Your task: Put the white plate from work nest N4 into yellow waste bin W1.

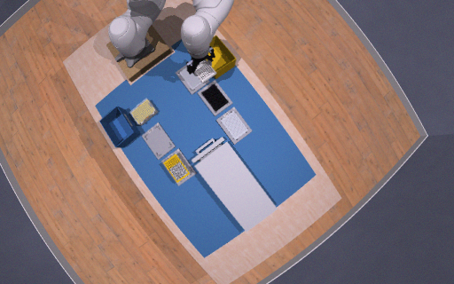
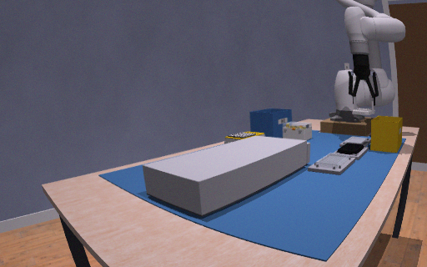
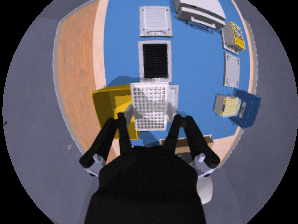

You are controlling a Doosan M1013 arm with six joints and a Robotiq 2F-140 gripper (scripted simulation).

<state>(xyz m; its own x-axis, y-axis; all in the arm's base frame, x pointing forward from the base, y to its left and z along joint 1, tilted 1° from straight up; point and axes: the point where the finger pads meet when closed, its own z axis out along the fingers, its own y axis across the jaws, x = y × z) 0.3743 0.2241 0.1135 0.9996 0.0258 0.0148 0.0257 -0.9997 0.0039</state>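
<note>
Right now the yellow bin is 13 cm below my hand, 11 cm to the left of it and 4 cm behind it. Round my hand: black plate (15 cm below, 13 cm ahead, 2 cm to the right); white plate (2 cm below); grey nest (40 cm to the right, 16 cm below, 15 cm ahead).
</note>
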